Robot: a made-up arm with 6 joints. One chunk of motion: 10 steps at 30 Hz.
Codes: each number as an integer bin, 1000 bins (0 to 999) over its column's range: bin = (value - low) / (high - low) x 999, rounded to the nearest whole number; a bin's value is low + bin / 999 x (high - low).
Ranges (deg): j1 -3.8..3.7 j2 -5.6..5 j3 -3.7..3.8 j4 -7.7..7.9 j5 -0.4..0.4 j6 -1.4..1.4
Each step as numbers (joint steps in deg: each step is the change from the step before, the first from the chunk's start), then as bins.
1 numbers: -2.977 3.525 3.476 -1.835 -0.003 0.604
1 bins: 110 860 956 376 496 715
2 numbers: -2.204 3.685 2.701 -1.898 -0.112 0.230
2 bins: 213 875 853 372 360 582
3 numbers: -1.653 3.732 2.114 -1.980 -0.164 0.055
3 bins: 286 879 774 366 295 519
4 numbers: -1.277 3.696 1.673 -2.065 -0.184 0.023
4 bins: 336 876 716 361 270 508
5 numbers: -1.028 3.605 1.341 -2.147 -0.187 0.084
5 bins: 369 868 671 356 266 529
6 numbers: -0.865 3.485 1.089 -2.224 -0.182 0.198
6 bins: 391 856 638 351 272 570
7 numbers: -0.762 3.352 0.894 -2.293 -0.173 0.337
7 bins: 405 844 612 346 283 620
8 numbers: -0.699 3.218 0.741 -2.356 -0.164 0.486
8 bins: 413 831 592 342 295 673
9 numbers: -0.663 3.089 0.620 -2.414 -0.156 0.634
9 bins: 418 819 575 339 305 726
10 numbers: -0.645 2.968 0.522 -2.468 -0.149 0.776
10 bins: 420 807 562 335 313 776
